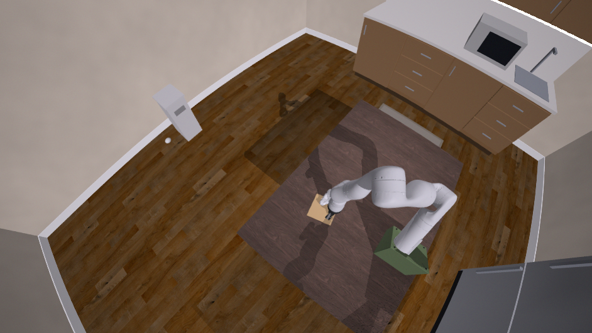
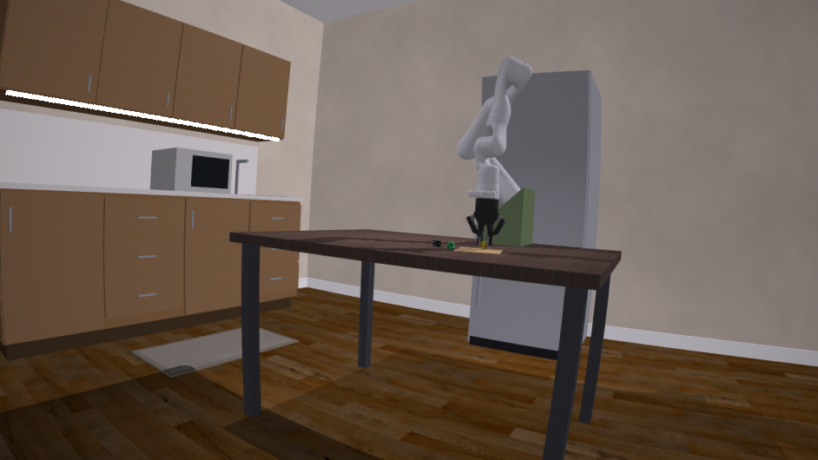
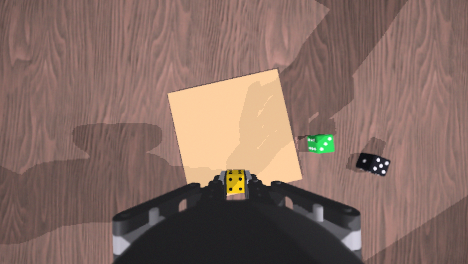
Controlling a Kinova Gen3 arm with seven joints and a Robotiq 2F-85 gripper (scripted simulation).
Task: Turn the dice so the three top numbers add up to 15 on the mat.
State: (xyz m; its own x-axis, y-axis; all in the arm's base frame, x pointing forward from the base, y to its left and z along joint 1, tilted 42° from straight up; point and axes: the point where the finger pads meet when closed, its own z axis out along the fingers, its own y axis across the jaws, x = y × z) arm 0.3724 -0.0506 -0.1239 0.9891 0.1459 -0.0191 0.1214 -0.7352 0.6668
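Now: hand 1 cm above the yellow die. The rest, counted from my hand: black die 3 cm ahead, 16 cm to the right, 2 cm below; green die 5 cm ahead, 10 cm to the right, 2 cm below; tan mat 5 cm ahead, 1 cm to the left, 3 cm below.
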